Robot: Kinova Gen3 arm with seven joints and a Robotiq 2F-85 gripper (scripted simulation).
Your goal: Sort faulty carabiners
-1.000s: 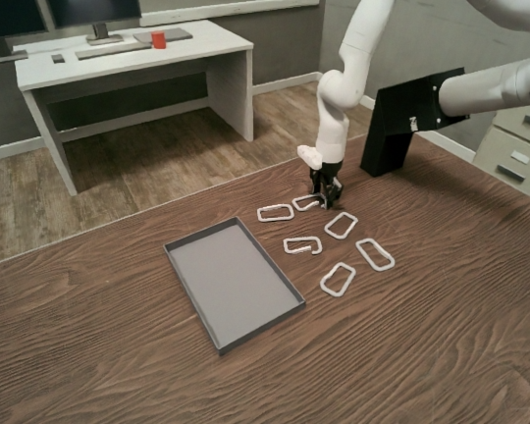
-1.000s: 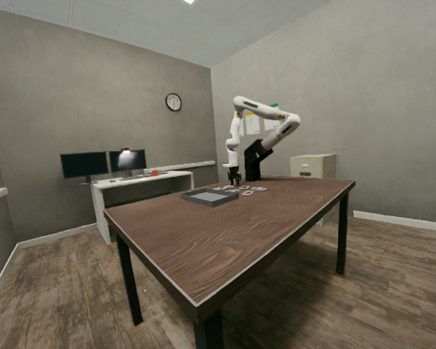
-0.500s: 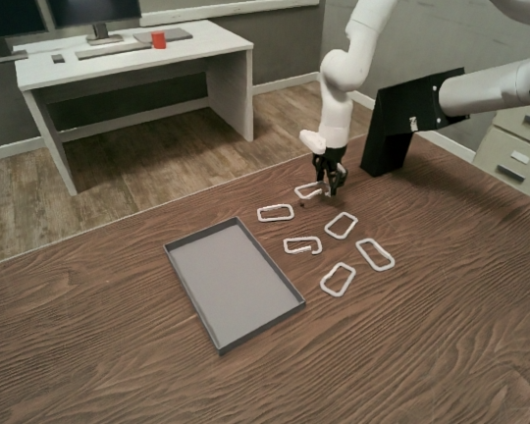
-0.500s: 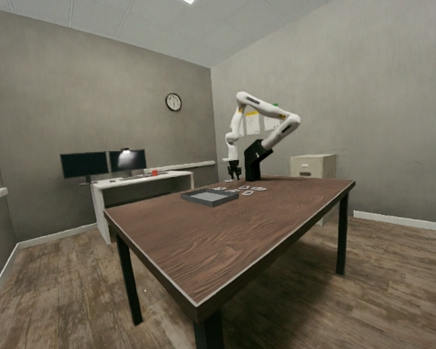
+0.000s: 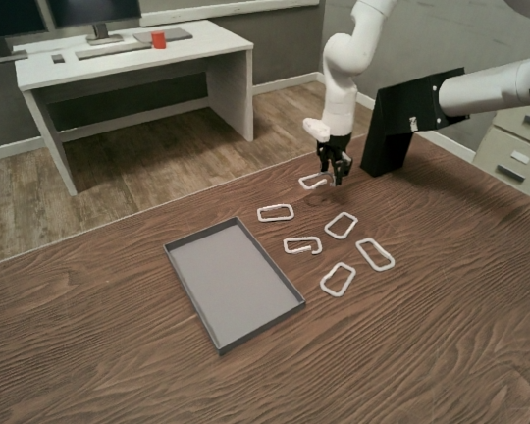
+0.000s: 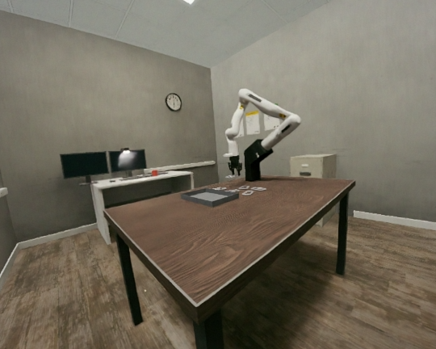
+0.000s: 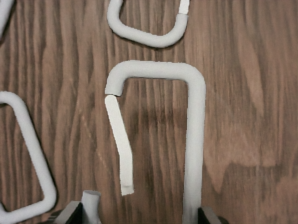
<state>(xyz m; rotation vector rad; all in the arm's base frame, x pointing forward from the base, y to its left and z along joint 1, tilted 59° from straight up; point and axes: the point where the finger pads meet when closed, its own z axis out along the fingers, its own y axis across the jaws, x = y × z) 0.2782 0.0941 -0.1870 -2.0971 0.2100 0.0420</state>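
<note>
Now: hand 370 mm short of the grey tray, 90 mm to the right of it and 80 mm above it.
</note>
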